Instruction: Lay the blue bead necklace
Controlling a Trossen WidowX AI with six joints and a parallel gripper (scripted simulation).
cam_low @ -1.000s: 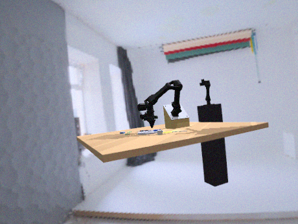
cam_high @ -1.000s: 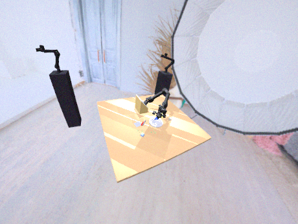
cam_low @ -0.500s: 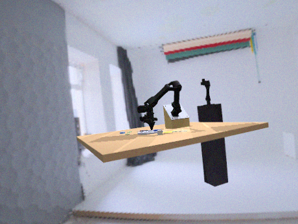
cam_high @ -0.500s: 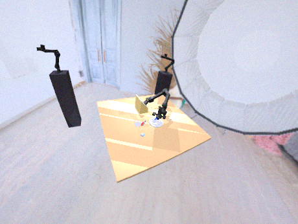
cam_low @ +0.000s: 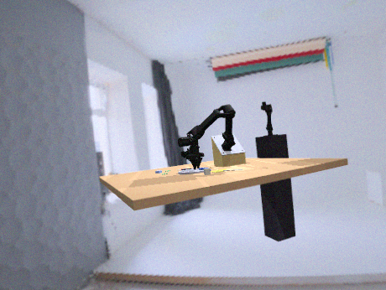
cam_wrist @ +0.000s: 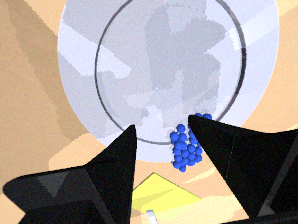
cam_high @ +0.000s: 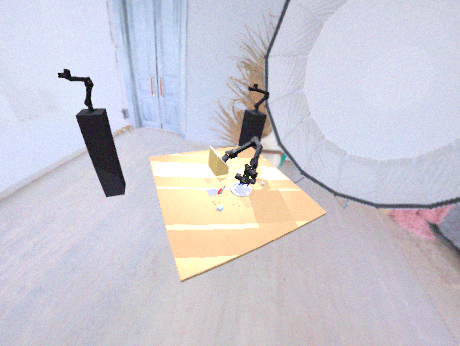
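The round bead board lies 10 mm ahead of my gripper tip, 30 mm to the right of it and 10 mm below it. The rest, counted from my gripper tip: yellow flat piece (110 mm behind, 120 mm to the left, 20 mm below); red-and-grey object (10 mm behind, 220 mm to the right, 20 mm below); white cylinder (20 mm ahead, 200 mm to the left).
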